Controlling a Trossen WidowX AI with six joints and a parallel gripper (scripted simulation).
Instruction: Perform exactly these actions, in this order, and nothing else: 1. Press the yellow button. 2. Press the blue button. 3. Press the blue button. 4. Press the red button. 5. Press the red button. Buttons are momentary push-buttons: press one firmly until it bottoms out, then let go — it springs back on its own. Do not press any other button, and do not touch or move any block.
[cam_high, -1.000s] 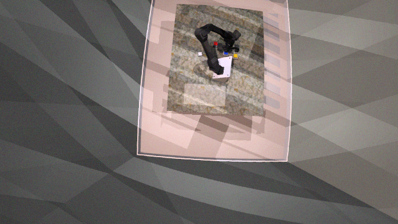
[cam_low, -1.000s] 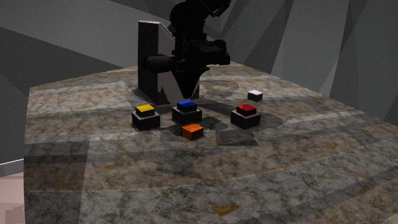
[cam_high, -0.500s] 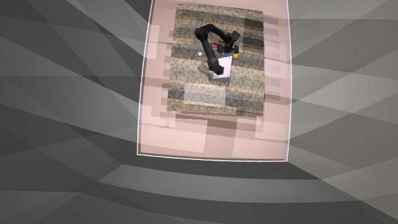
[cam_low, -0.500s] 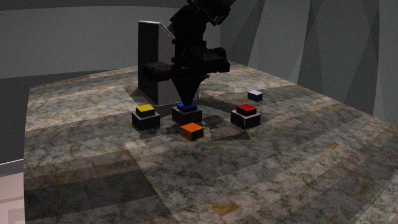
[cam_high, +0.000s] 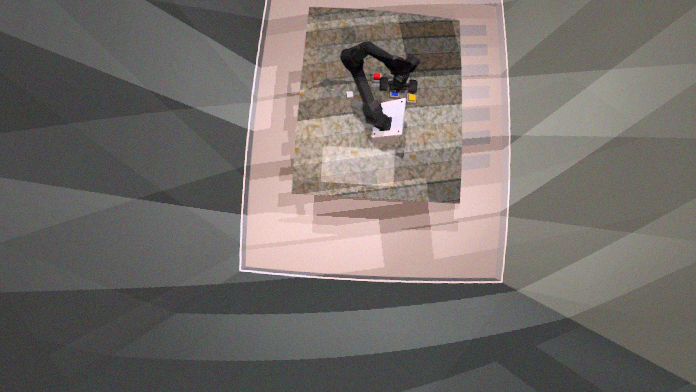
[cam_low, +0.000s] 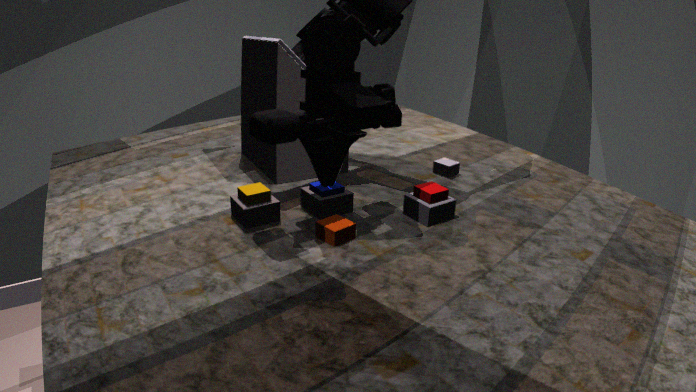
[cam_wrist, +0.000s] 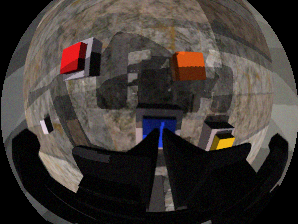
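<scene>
The blue button lies 10 mm below my gripper tip. The rest, counted from my gripper tip: orange block 70 mm ahead, 20 mm to the right, 20 mm below; red button 110 mm to the left, 70 mm ahead; yellow button 90 mm to the right, 10 mm behind.
</scene>
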